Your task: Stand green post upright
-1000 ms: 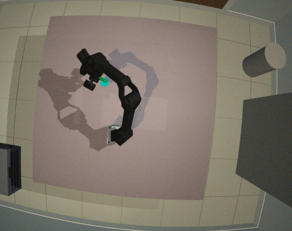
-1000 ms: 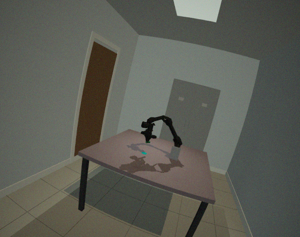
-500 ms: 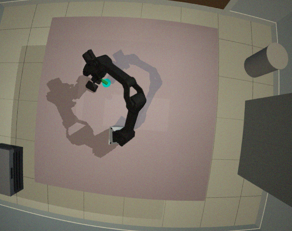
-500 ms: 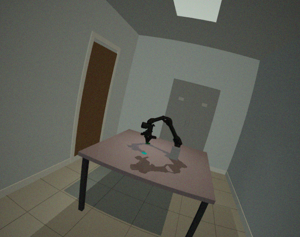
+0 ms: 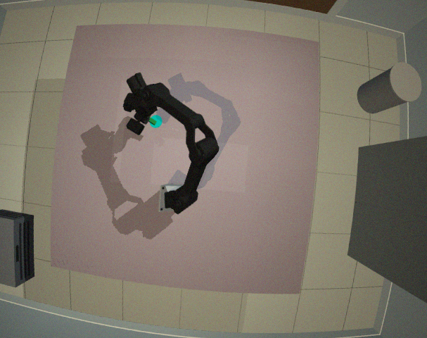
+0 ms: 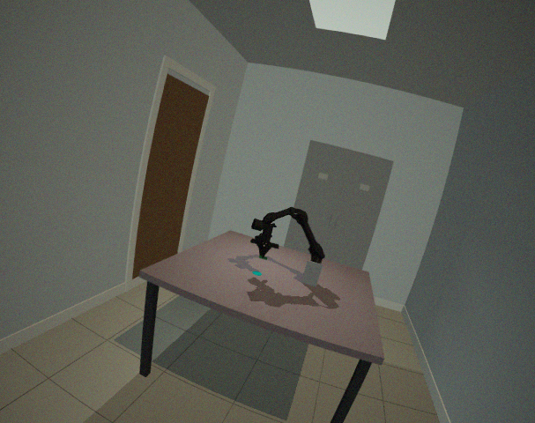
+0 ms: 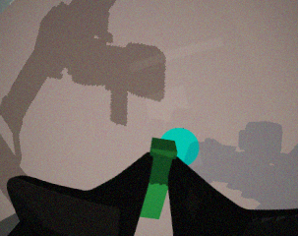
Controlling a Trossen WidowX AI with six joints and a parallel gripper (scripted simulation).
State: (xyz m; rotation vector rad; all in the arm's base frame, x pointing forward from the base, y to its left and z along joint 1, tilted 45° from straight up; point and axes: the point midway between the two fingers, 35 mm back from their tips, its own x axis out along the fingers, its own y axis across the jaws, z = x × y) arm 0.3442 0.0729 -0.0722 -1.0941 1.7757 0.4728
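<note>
My gripper tip is 12 cm above the cyan circle and 2 cm to the left of it. Also, from my gripper tip: green post 2 cm to the right, 1 cm below, 1 cm behind.
</note>
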